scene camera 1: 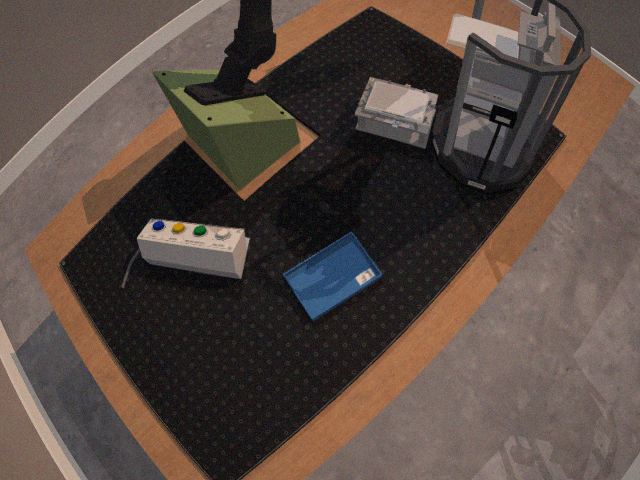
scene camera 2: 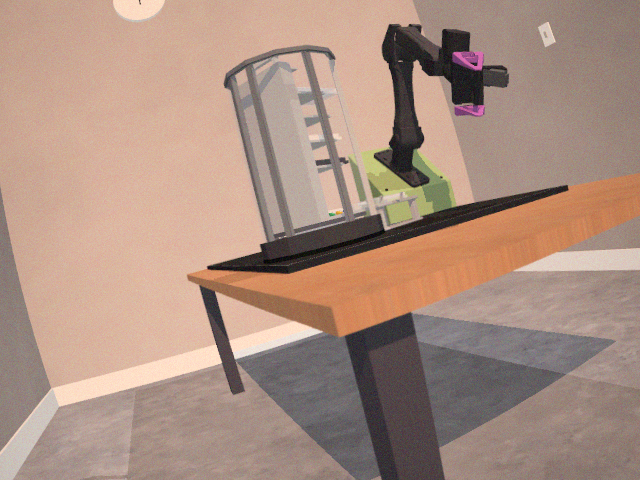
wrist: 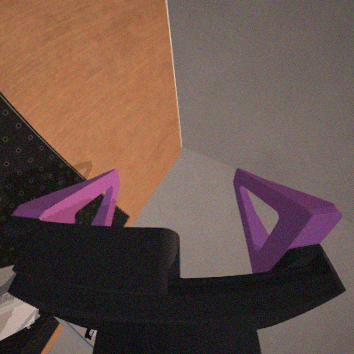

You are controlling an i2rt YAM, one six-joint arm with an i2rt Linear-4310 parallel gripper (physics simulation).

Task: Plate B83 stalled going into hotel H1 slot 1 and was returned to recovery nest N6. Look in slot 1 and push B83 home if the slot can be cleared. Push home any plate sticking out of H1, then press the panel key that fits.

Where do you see a white button box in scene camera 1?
216, 250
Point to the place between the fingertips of my gripper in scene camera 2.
478, 92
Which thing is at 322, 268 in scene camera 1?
A blue tray.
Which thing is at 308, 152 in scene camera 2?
A grey slotted rack tower.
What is my gripper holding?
Nothing.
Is my gripper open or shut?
Open.
